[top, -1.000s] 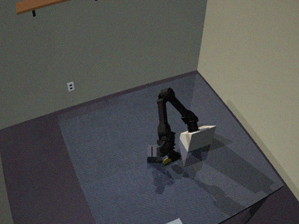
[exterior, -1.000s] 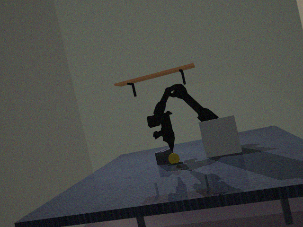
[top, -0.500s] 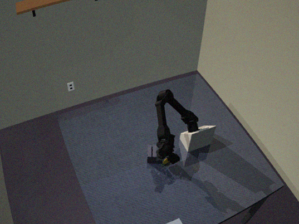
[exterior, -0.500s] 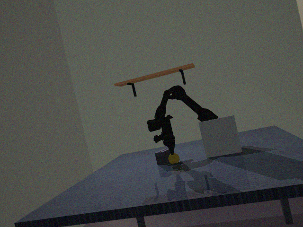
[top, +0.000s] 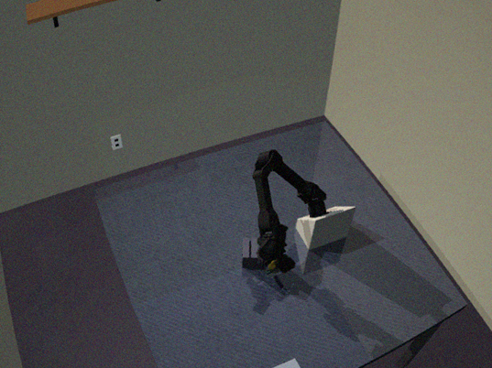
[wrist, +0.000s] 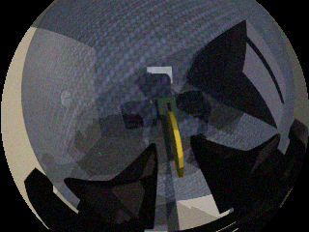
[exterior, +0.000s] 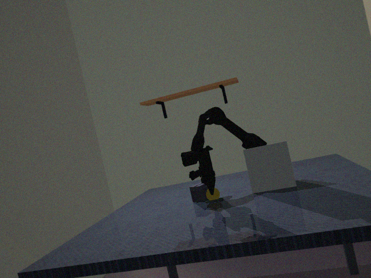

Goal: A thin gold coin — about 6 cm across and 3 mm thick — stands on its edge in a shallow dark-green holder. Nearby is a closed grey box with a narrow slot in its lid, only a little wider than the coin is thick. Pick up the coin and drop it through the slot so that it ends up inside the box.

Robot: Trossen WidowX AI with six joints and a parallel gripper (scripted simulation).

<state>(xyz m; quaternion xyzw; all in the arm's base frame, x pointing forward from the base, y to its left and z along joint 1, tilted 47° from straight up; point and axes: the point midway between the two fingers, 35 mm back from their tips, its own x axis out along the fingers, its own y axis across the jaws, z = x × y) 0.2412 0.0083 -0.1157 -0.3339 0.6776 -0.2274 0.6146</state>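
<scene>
Now: gripper tip right at the gold coin.
</scene>
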